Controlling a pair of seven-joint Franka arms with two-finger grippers.
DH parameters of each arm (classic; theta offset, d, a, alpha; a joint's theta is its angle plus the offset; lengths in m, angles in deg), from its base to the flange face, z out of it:
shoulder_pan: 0 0.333 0 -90
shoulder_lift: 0 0 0 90
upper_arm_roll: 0 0.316 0.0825 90
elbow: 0 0 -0.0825 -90
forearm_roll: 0 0.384 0 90
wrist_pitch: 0 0 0.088 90
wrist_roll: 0 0.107 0 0
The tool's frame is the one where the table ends.
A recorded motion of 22 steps. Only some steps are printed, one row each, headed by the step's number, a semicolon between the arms.
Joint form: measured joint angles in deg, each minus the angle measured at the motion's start. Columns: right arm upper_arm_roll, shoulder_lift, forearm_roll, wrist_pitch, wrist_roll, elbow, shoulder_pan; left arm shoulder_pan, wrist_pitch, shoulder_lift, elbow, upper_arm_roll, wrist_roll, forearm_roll.
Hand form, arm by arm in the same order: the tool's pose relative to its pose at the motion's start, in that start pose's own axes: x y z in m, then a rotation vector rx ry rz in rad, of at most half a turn. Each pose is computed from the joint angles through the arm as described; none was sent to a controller.
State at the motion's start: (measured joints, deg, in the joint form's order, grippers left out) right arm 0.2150 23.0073 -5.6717 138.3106 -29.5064 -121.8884 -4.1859; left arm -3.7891 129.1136 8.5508 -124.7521 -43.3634 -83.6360 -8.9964
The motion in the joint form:
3: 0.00 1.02 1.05 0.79 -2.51 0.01 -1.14; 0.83 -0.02 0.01 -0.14 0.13 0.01 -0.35
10: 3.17 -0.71 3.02 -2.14 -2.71 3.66 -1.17; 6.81 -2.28 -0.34 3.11 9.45 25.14 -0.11
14: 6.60 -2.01 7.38 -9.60 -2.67 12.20 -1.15; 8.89 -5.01 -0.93 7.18 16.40 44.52 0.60
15: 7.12 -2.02 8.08 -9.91 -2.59 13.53 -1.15; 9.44 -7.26 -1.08 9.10 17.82 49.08 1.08
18: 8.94 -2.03 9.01 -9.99 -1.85 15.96 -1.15; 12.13 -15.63 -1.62 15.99 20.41 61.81 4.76
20: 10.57 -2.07 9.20 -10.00 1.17 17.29 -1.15; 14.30 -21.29 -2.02 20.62 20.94 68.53 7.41
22: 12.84 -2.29 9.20 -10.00 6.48 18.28 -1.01; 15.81 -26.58 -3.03 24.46 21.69 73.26 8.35
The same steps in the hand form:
3: -0.0055 0.0087 0.0096 0.0159 0.0039 -0.0113; 0.0089 -0.0009 -0.0007 -0.0012 -0.0051 -0.0204
10: 0.0242 -0.0054 -0.0319 0.0212 0.0611 -0.0374; 0.1485 -0.0120 -0.0484 -0.0605 0.0247 0.1660
14: 0.0638 -0.0177 -0.1026 0.0611 0.1342 -0.0427; 0.2281 -0.0318 -0.0944 -0.0909 0.0786 0.3653
15: 0.0705 -0.0195 -0.1135 0.0632 0.1561 -0.0424; 0.2444 -0.0373 -0.1106 -0.0843 0.0878 0.4194
18: 0.0865 -0.0306 -0.1354 0.0645 0.2034 -0.0492; 0.2863 -0.0582 -0.1672 -0.0283 0.1277 0.5887
20: 0.0975 -0.0429 -0.1488 0.0695 0.2288 -0.0212; 0.3056 -0.0741 -0.2050 0.0182 0.1488 0.6766
22: 0.1097 -0.0638 -0.1624 0.0827 0.2504 0.0314; 0.3152 -0.0916 -0.2409 0.0444 0.1542 0.7241

